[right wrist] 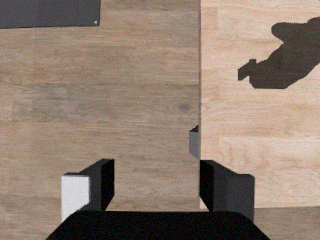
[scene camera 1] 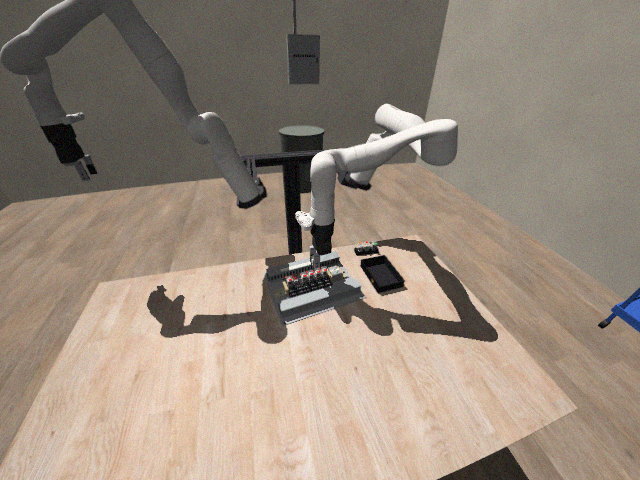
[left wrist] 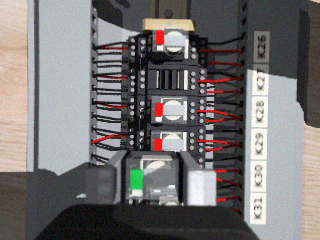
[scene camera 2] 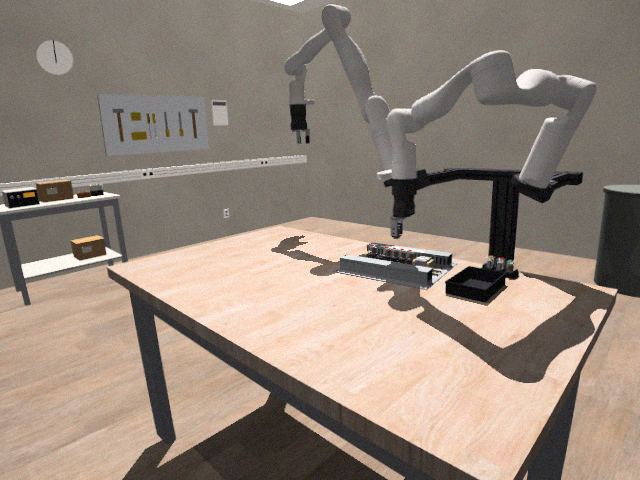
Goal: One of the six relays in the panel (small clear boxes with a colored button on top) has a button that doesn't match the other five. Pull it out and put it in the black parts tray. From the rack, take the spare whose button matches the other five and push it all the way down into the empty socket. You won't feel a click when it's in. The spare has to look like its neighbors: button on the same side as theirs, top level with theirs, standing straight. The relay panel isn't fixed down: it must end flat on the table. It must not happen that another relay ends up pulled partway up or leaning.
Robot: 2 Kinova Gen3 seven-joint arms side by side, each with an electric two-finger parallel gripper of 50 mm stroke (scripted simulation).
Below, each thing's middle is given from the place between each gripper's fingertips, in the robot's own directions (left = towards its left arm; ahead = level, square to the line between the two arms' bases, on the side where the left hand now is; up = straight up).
Right now my left hand (scene camera 2: 396, 234) is 27 cm to the right of the black parts tray (scene camera 2: 473, 276), 12 cm above it and 4 cm short of it. Also, from my left hand: relay panel (scene camera 1: 313, 298) (11 cm below, 1 cm to the right, 1 cm behind).
Right now my right hand (scene camera 1: 90, 177) is 690 mm to the right of the relay panel, 400 mm above it and 350 mm short of it. Also, from my right hand: black parts tray: 960 mm to the left, 410 mm below, 400 mm ahead.
